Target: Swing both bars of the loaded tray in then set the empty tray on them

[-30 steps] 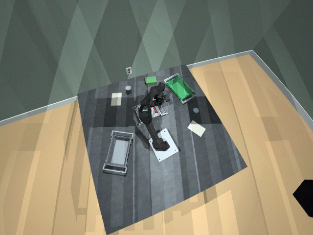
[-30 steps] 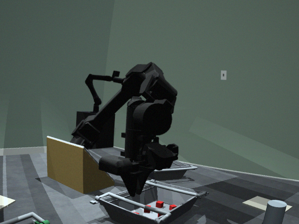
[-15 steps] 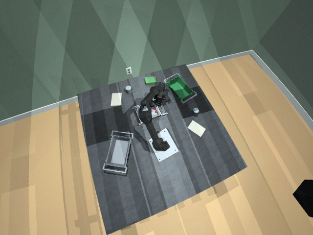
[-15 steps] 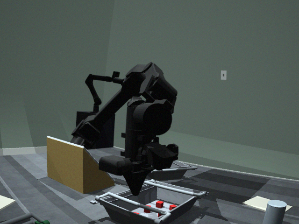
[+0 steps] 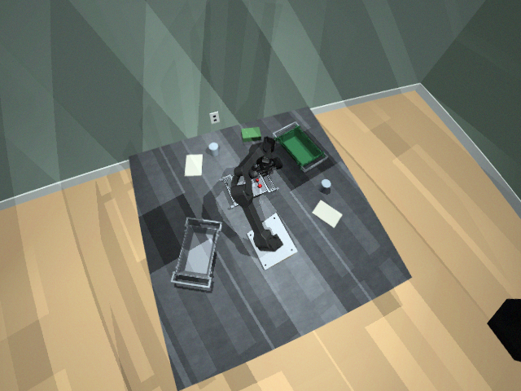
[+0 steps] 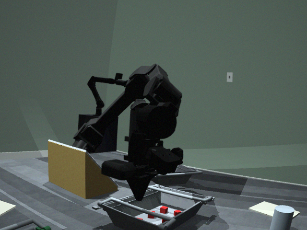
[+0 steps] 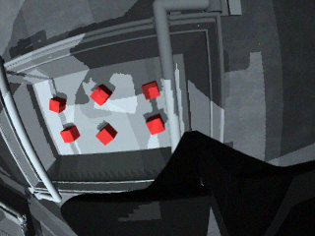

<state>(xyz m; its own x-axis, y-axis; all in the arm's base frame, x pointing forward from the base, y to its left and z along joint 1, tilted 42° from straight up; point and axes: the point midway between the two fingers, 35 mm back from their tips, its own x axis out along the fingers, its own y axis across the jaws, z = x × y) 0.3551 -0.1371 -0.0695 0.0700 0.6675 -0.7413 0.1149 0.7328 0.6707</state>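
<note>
Now: gripper tip 500 mm to the right of the grey tray, 190 mm past it and 40 mm above it. Also, from my gripper tip: green block (340 mm ahead, 110 mm to the right, 70 mm below).
</note>
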